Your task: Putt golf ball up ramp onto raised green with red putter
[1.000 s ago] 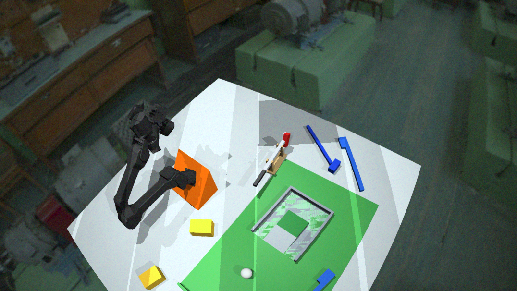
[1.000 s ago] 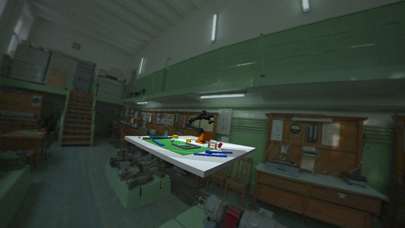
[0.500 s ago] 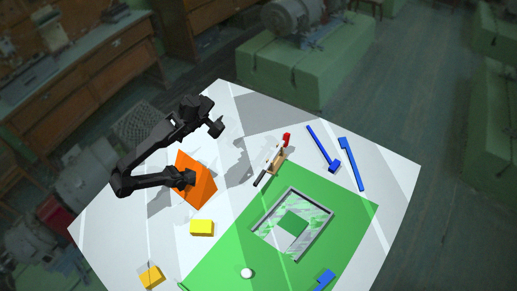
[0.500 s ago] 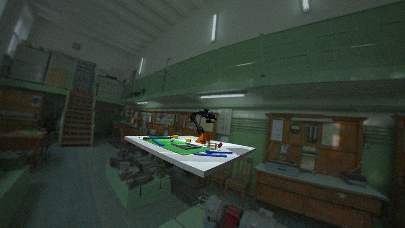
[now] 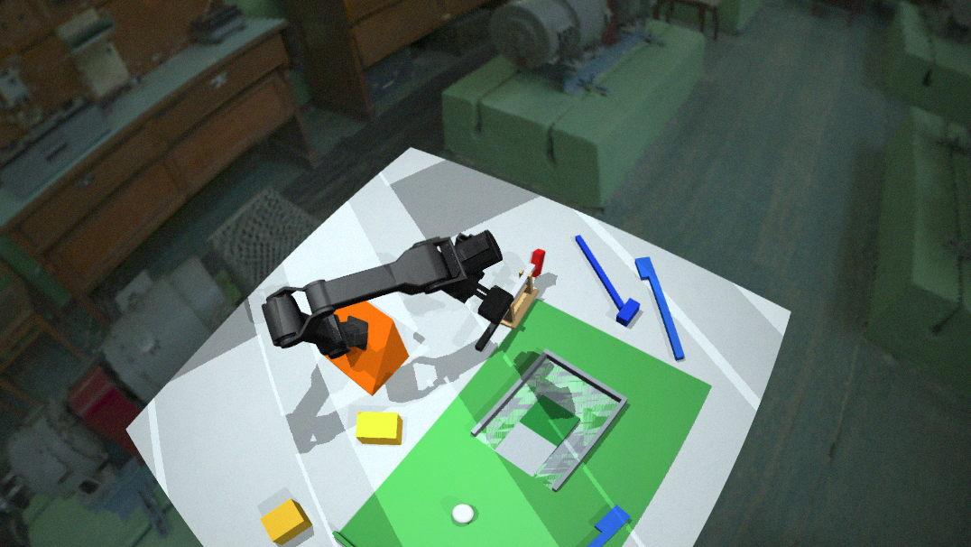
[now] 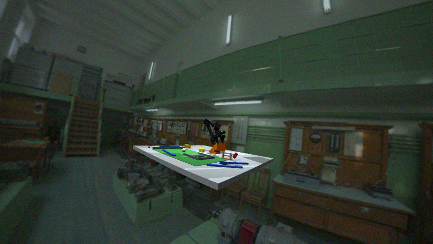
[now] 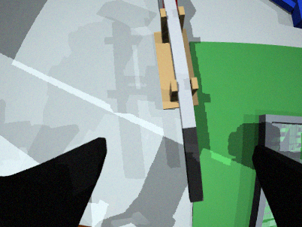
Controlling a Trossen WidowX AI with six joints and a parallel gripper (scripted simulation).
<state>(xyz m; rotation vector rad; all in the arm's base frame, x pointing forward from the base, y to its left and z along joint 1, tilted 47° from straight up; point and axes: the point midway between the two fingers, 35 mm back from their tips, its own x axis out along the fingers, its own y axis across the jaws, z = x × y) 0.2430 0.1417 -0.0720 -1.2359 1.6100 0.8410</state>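
Right now the wooden stand is 12 cm below my gripper tip, 10 cm to the left of it and 2 cm ahead of it. From my gripper tip the other things lie so: white golf ball 40 cm to the right, 16 cm ahead, 13 cm below.
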